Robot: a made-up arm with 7 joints.
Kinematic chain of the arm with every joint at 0, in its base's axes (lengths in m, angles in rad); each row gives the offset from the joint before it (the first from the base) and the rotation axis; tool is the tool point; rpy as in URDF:
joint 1: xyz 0 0 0.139 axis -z
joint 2: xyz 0 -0.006 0.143 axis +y
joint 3: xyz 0 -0.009 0.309 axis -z
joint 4: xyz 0 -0.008 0.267 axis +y
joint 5: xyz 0 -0.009 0.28 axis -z
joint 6: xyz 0 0 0.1 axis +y
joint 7: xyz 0 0 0.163 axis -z
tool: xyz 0 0 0 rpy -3.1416 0 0
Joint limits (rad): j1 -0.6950..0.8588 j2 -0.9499..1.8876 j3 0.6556..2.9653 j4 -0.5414..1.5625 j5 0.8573..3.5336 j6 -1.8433..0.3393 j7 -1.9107..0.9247
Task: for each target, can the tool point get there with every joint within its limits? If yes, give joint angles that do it. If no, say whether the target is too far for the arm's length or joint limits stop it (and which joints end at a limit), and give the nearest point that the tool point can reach.
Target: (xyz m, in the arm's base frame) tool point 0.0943 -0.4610 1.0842
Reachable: yes | joints 0.5850 0.1856 0.9571 0.5765 3.2642 -1.2760 -0.4109
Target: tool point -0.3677 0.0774 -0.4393
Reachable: no: joint limits stop it (at a limit: joint 1, joint 2, joint 3, joint 4) | nearest point 0.0079 -0.3973 -0.2284 | short by 0.641 m
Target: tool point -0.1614 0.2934 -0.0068
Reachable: no: joint limits stop it (at a limit: joint 1, joint 2, joint 3, joint 4) | nearest point -0.3901 0.4195 0.2085 | short by 0.339 m
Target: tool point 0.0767 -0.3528 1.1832
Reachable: yes | joints 0.7405 0.1831 1.5680 0.3052 2.0603 -1.4150 -0.3448
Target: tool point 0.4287 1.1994 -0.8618
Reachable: no: too far | nearest point 0.5490 0.7167 -0.2601 | short by 0.781 m
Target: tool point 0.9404 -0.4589 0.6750
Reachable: yes | joints 0.4747 1.2338 1.8339 -0.0443 1.8572 0.1069 -0.4264
